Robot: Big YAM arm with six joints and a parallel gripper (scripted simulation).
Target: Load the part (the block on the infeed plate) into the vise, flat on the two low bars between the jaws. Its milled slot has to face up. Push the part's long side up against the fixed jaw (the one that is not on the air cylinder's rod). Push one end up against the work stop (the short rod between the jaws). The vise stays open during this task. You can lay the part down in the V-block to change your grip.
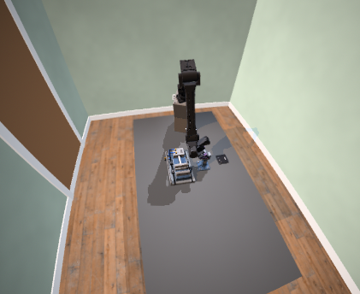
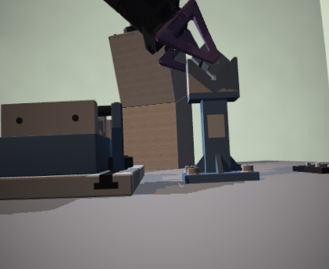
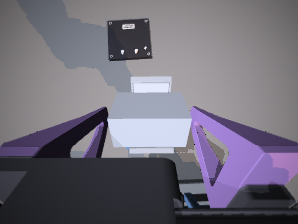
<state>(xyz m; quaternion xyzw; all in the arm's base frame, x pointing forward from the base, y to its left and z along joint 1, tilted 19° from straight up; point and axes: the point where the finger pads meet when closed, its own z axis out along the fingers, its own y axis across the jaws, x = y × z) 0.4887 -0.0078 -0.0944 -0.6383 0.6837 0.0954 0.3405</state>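
My gripper is now 10 mm above the part. From my hand the other things lie so: dark work stop rod: 30 mm ahead, 150 mm to the right, 70 mm below; then moving jaw: 10 mm behind, 190 mm to the right, 80 mm below; then air cylinder rod: 60 mm behind, 180 mm to the right, 80 mm below.
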